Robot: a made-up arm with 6 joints.
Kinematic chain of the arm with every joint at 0, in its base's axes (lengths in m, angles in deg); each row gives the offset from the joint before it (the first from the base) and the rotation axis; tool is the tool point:
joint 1: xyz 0 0 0.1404 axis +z
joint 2: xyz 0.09 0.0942 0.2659 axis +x
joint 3: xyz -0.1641 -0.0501 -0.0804 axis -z
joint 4: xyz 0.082 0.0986 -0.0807 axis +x
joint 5: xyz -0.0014 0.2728 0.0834 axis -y
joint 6: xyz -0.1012 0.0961 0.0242 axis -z
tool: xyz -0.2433 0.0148 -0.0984
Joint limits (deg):
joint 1: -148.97..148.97
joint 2: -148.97..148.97
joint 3: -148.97..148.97
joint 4: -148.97..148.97
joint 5: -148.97..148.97
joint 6: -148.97..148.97
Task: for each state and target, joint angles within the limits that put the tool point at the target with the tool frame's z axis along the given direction. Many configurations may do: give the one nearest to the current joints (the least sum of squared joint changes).
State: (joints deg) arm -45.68 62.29 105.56 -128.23 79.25 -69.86
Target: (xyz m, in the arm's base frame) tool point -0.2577 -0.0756 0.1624 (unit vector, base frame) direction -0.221 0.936 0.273
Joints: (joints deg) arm -0.66 19.03 73.82 -133.93 86.17 -36.28
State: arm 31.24 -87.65 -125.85 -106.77 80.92 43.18
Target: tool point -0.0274 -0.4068 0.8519 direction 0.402 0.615 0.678
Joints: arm -6.56 -136.12 -140.30 -93.70 58.88 35.41
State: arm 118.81 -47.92 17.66 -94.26 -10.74 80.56
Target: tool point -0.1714 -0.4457 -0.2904 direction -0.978 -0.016 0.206
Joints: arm 138.86 -7.41 -1.50 -64.45 -47.94 74.21
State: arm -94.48 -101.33 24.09 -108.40 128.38 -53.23
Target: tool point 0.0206 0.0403 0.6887 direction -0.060 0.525 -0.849
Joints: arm -98.69 -109.52 64.28 -148.97 100.29 -76.90
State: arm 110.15 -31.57 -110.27 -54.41 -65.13 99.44
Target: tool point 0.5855 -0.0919 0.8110 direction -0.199 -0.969 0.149
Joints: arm 127.65 -38.34 -147.54 7.00 -54.13 94.76
